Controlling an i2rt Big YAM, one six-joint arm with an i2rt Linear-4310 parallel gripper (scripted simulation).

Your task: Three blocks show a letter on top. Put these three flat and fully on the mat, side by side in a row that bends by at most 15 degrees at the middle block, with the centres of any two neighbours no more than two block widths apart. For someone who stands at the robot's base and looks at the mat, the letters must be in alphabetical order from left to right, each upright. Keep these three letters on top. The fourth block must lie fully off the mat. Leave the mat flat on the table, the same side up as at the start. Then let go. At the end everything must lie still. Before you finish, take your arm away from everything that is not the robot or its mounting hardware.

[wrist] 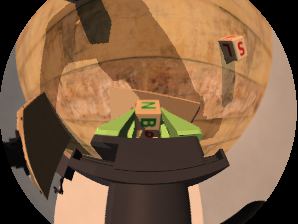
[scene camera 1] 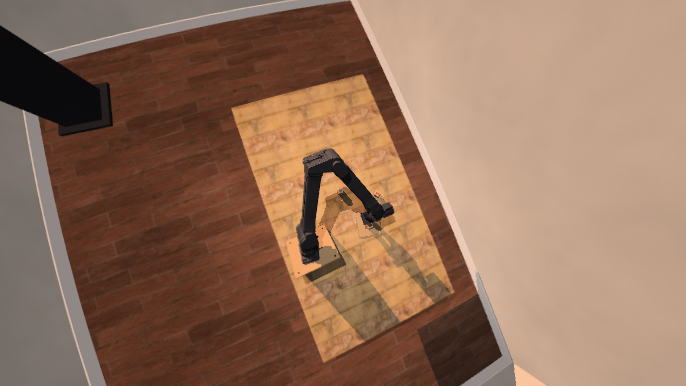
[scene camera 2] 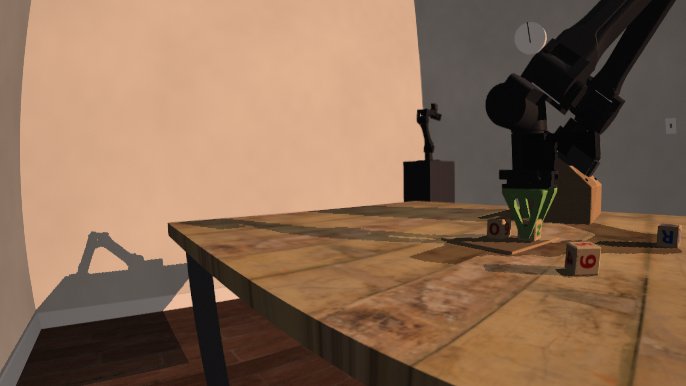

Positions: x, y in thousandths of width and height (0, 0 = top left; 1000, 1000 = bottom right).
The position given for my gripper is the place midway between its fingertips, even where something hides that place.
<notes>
I see my gripper (scene camera 2: 770, 615) and a thin brown mat (scene camera 2: 746, 636).
The thin brown mat also shows in the wrist view (wrist: 411, 449). My gripper is seen too in the wrist view (wrist: 498, 493).
</notes>
